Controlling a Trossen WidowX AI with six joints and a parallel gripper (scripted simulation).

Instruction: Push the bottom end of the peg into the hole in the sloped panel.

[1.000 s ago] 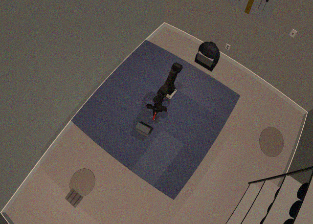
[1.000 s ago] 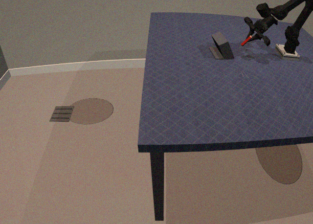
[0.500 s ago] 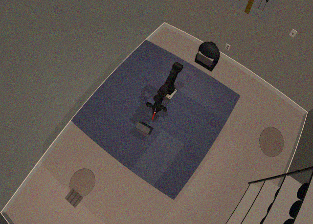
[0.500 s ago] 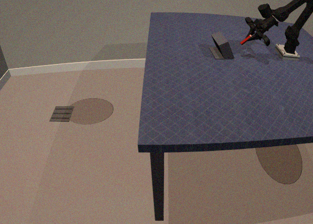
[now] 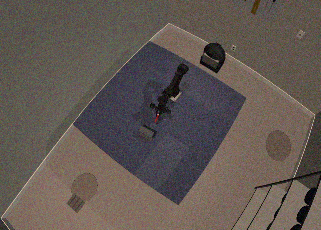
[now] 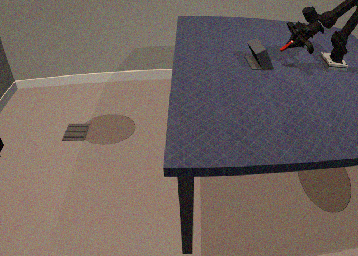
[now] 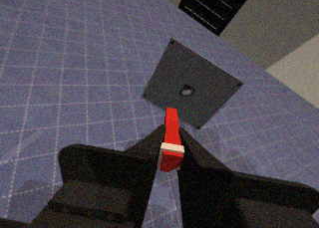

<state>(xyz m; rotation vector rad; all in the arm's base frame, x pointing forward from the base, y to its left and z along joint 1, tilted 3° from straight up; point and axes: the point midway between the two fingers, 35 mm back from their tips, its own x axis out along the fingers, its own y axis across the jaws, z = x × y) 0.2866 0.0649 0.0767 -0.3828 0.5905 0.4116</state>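
The grey sloped panel is 130 mm ahead of my gripper tip, 20 mm to the left of it and 60 mm below it. Also, from my gripper tip: red peg 10 mm behind, 10 mm above.
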